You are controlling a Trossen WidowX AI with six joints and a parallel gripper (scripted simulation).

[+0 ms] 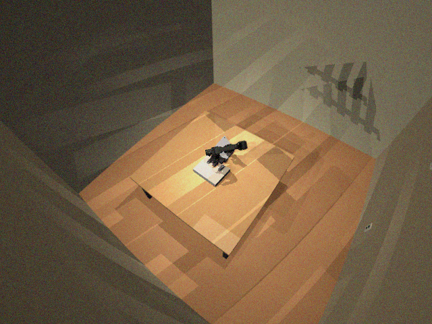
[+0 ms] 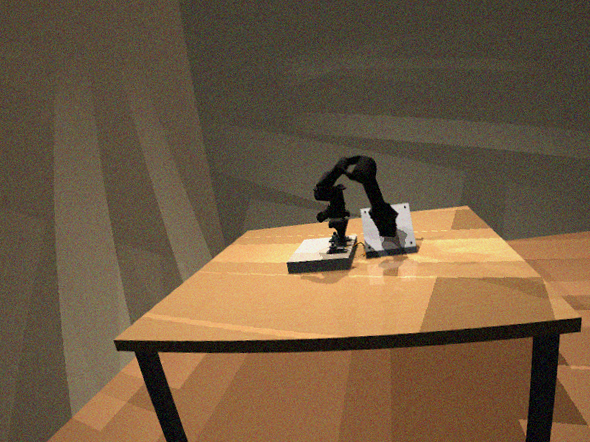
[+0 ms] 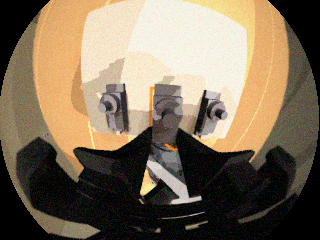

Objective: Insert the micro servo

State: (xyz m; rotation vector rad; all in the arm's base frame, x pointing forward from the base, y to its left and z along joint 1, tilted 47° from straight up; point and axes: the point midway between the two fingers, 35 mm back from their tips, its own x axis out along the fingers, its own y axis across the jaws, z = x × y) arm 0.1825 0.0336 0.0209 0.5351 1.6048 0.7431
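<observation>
Right now my gripper tip is 120 mm short of the white deck, 50 mm above it and 10 mm to the right of it.
</observation>
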